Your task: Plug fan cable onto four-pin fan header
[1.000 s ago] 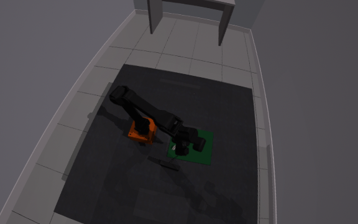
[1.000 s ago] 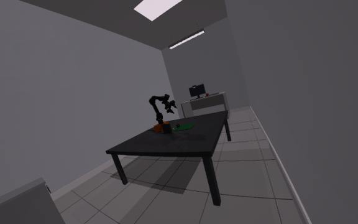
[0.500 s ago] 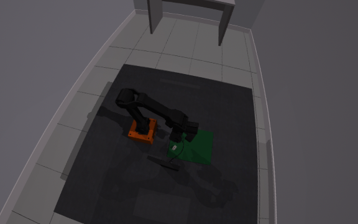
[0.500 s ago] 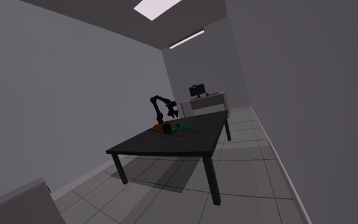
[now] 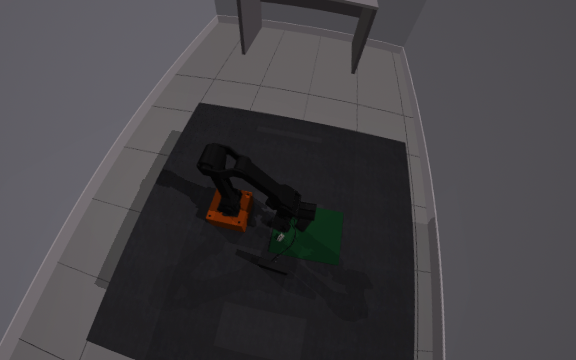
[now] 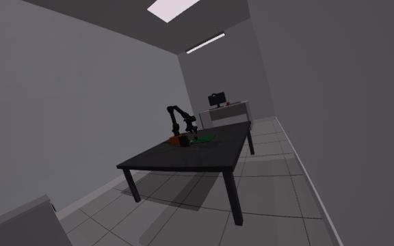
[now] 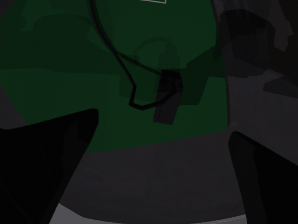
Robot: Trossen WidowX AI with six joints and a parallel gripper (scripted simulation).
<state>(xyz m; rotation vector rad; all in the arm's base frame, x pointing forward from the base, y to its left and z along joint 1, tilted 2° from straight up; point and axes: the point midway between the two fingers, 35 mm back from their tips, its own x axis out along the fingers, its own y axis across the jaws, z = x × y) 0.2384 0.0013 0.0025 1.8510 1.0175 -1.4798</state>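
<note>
Now: gripper tip 1 cm to the right of the black plug and 5 cm above it. From my gripper tip the other things lie so: black fan 5 cm behind, 21 cm to the right, 1 cm below; green board 9 cm ahead, 5 cm to the right, 8 cm below.
</note>
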